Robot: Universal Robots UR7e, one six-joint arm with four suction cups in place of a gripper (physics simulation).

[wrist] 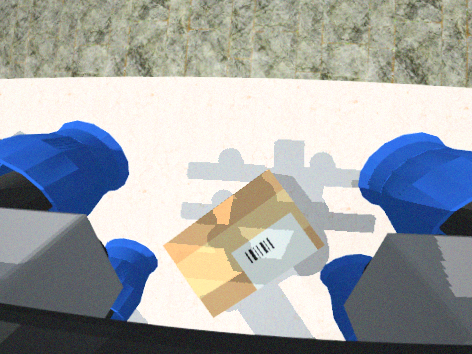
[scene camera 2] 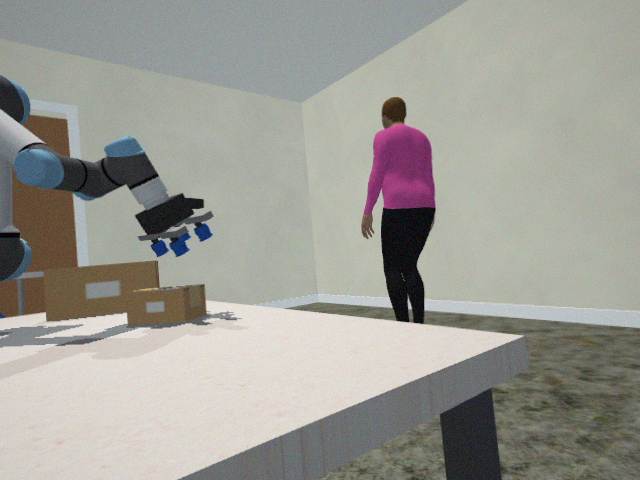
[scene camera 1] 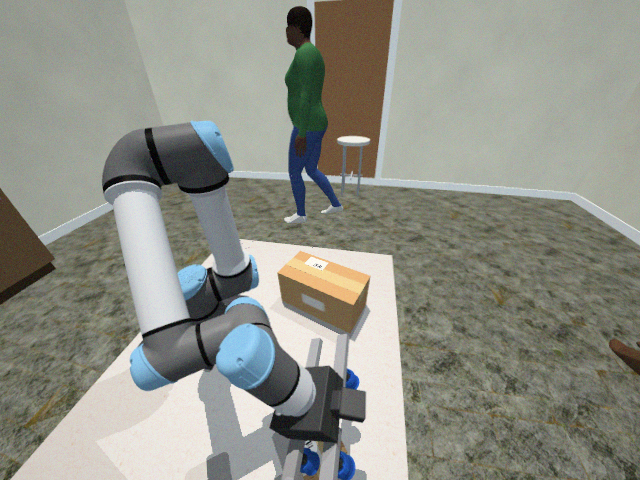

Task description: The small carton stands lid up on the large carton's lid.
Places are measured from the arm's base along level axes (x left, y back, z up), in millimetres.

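Pixels of known places: end effector, tool point: [wrist: 238, 225] [scene camera 2: 184, 245].
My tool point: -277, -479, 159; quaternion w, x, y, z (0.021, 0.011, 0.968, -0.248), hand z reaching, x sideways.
For each thing: its top centre in the pictures, then the offset to it from my tool point, as dx, dy, dz. Level surfaces: height alone.
- small carton, middle of its top: [wrist: 240, 245] [scene camera 2: 166, 288] [scene camera 1: 310, 429] +4, +50, -103
- large carton, middle of its top: [scene camera 1: 323, 274] [scene camera 2: 106, 264] +446, +87, -27
- table, its level: dz -181
The small carton [scene camera 1: 309, 443] [scene camera 2: 160, 305] [wrist: 245, 245] stands on the table, its taped top with a barcode label facing up. In scene camera 1 the gripper hides most of it. The large carton [scene camera 1: 323, 291] [scene camera 2: 103, 291] stands lid up on the table, apart from the small one; its lid is bare except for tape and a label. My gripper [scene camera 1: 325, 421] [scene camera 2: 180, 241] is open: its four blue suction cups hold nothing. It hangs tilted above the small carton, with a gap between them. In the wrist view the carton shows between the cups, with the gripper's shadow across it.
The table [scene camera 1: 377, 351] [scene camera 2: 310, 387] [wrist: 160, 105] has a long edge near the cartons. A person in green [scene camera 1: 306, 87] and a white stool [scene camera 1: 353, 140] are beyond it. A person in pink [scene camera 2: 405, 170] is beyond the table. A brown block [scene camera 1: 20, 248] shows at the left edge.
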